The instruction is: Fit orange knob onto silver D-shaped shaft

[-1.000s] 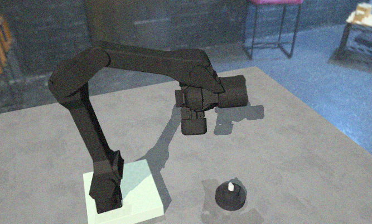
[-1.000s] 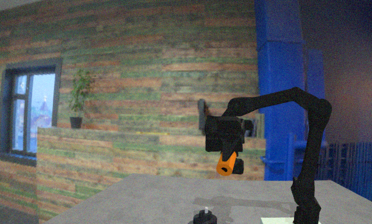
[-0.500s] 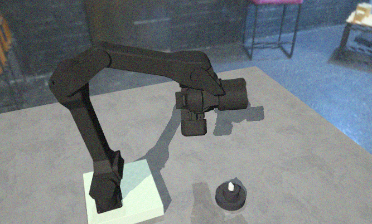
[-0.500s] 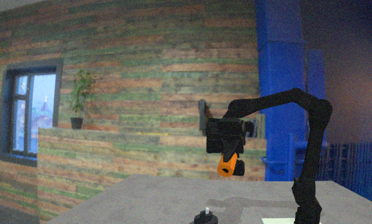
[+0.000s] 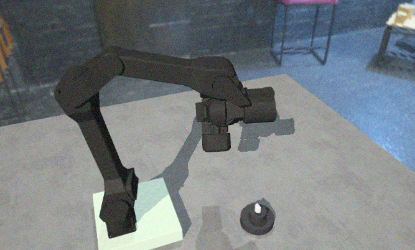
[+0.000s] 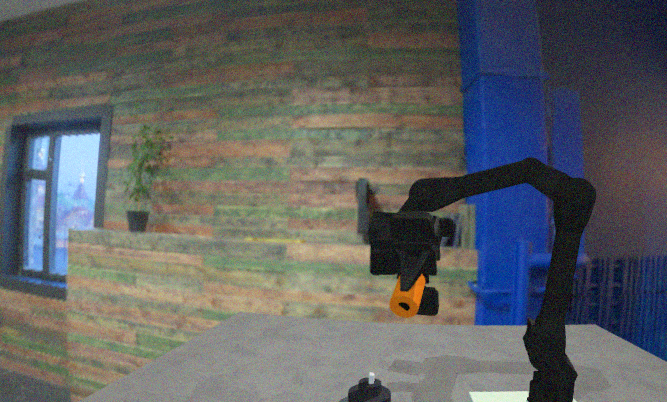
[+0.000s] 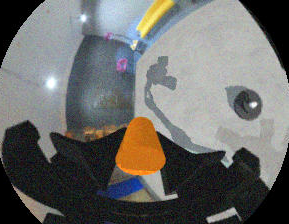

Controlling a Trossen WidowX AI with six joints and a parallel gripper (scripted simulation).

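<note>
Right now my gripper tip is 10 mm past the orange knob, 30 mm to the left of it and 20 mm below it. From my gripper tip the other things lie so: round black pedestal (50 mm ahead, 180 mm to the right, 220 mm below).
</note>
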